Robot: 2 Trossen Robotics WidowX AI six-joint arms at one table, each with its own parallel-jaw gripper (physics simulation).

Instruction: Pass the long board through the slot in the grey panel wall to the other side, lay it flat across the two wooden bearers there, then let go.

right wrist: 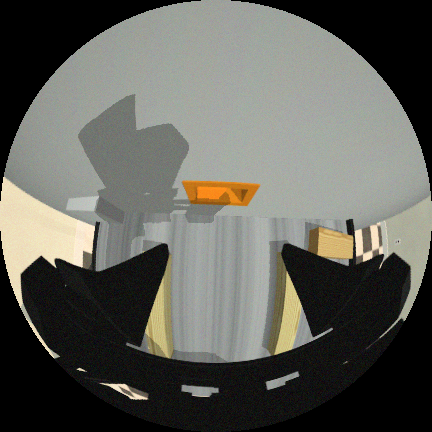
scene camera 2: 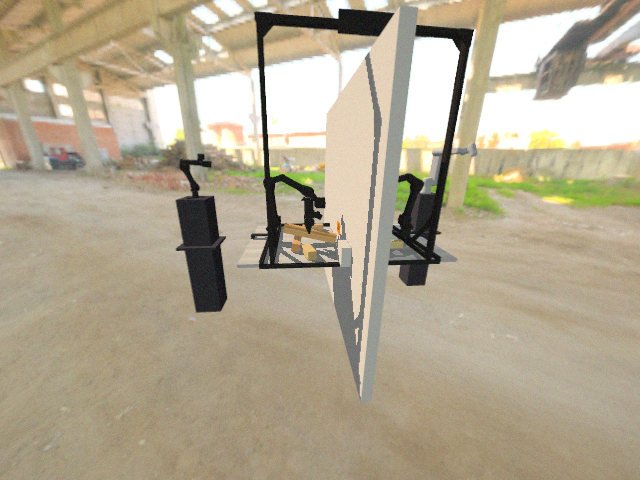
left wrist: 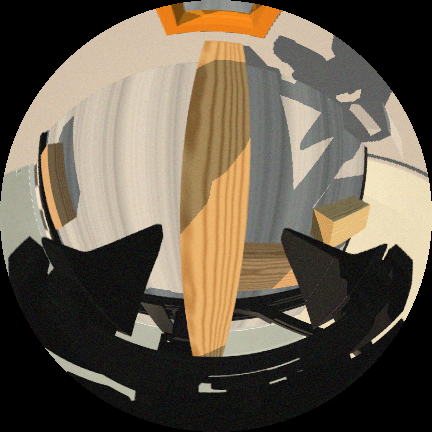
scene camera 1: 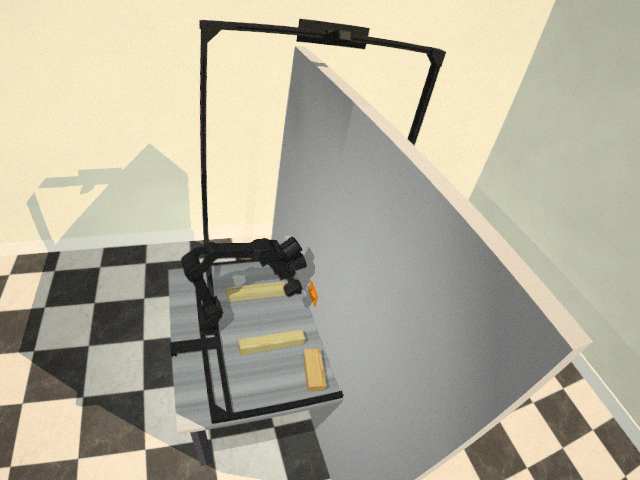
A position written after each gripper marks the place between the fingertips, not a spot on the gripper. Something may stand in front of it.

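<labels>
The right gripper is visible in scene camera 1 (297, 284) and in the right wrist view (227, 250). Scene camera 2 does not show the gripper, which is hidden by a grey panel wall. In the left wrist view the gripper is out of frame.
</labels>
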